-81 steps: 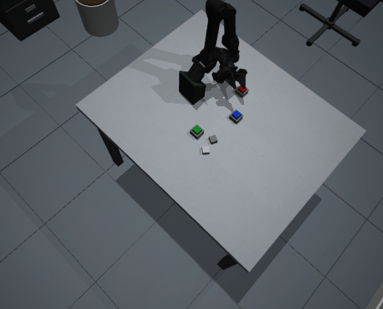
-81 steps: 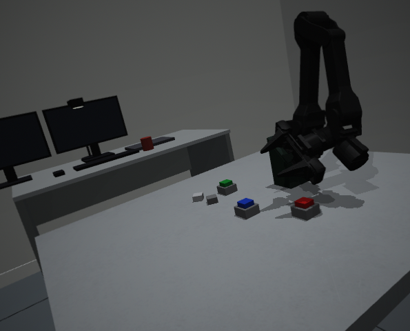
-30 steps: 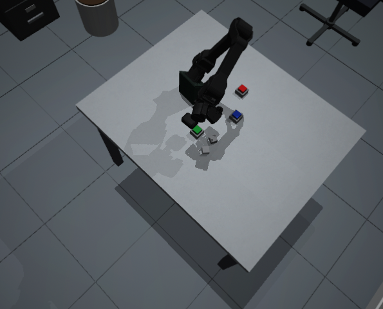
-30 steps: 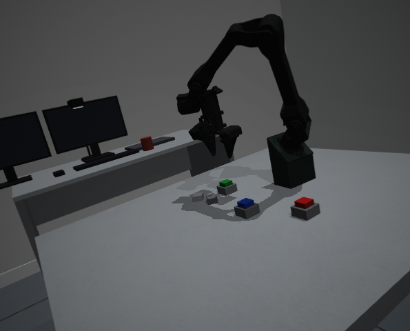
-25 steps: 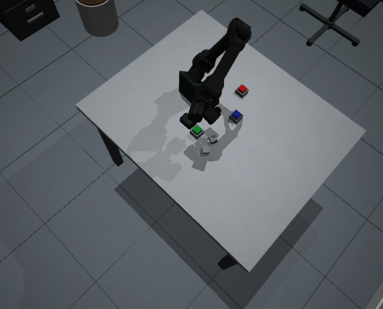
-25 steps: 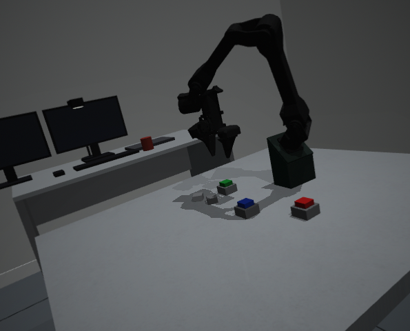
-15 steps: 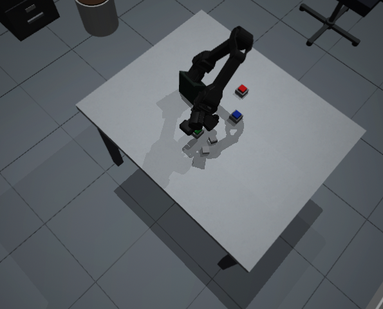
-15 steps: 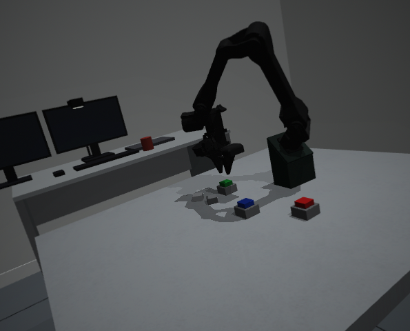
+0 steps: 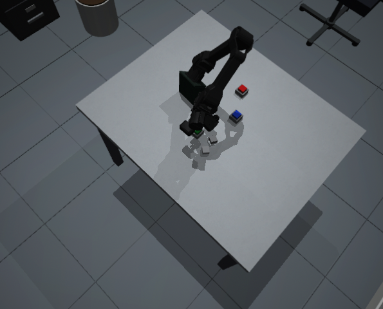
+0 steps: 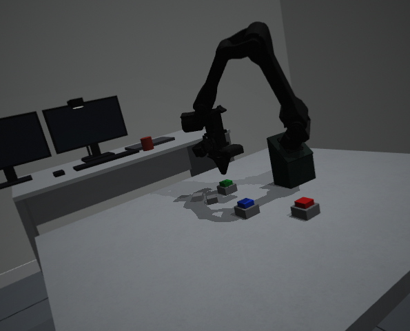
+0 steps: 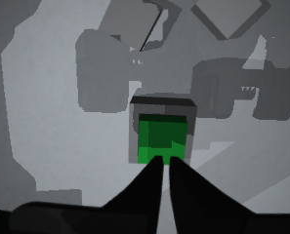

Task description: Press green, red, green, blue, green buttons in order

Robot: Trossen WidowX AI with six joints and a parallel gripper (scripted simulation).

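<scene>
My gripper tip is 30 mm above the green button. Round my gripper tip: red button (330 mm to the left, 40 mm behind, 30 mm below); then blue button (200 mm to the left, 50 mm ahead, 30 mm below).
</scene>
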